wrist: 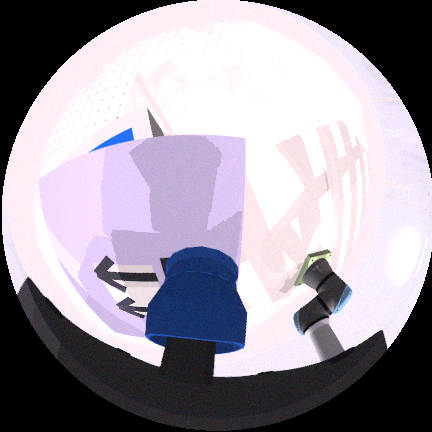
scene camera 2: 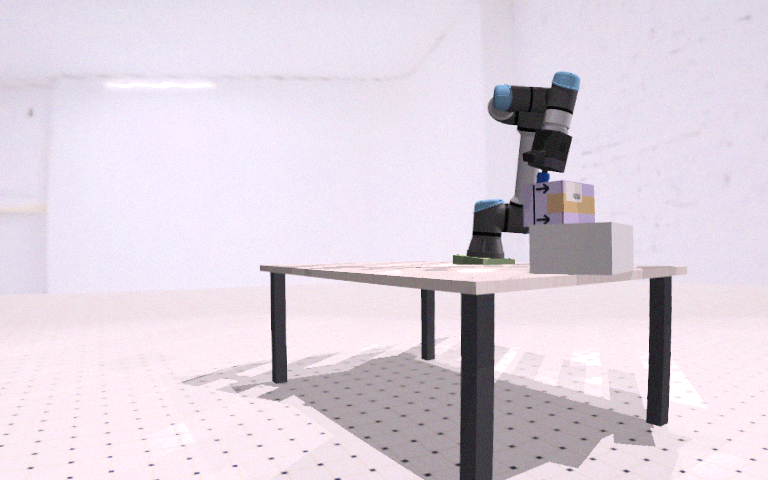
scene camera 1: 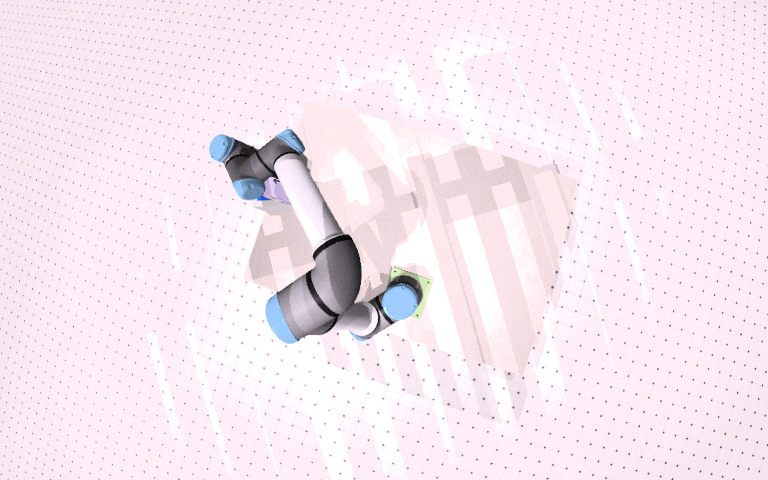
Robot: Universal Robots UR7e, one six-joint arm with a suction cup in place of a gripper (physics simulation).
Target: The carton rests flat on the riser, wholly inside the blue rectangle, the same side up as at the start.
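Frame: origin at the arm's base, x ahead, y left, z up, level; centimetres.
Seen in the pictures: hand at its tool point: [wrist: 203, 271]; arm's base at its link origin: [wrist: 314, 270] [scene camera 2: 485, 257].
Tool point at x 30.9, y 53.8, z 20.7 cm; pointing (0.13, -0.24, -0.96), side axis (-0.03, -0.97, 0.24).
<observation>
Offsets run from my tool point to a thing's top centre. Level surfaces: height alone.
The lavender carton {dy +4.3, dx -2.2, dz -0.1 cm} [scene camera 2: 562, 202] [wrist: 181, 181] [scene camera 1: 278, 190] with a tan band and black arrows rests flat on the grey riser {dy +13.0, dx -0.7, dz -11.5 cm} [scene camera 2: 580, 248] at the table's right end. My blue suction cup [scene camera 2: 543, 177] [wrist: 199, 261] presses on the carton's top, near the edge above the arrows. The carton's bottom still meets the riser's top. A corner of the blue rectangle {dy +13.0, dx -0.7, dz -11.5 cm} [wrist: 116, 139] [scene camera 1: 261, 197] shows beyond the carton; the rest is hidden under it. In the overhead view the wrist hides the cup.
The riser stands on a light wooden table {dz -23.5 cm} [scene camera 2: 399, 273] with dark legs. The arm's base sits on a green plate [scene camera 2: 482, 259] [scene camera 1: 423, 291] [wrist: 318, 261] near the table's middle. The arm's elbow [scene camera 1: 322, 299] juts out over the table's near edge.
</observation>
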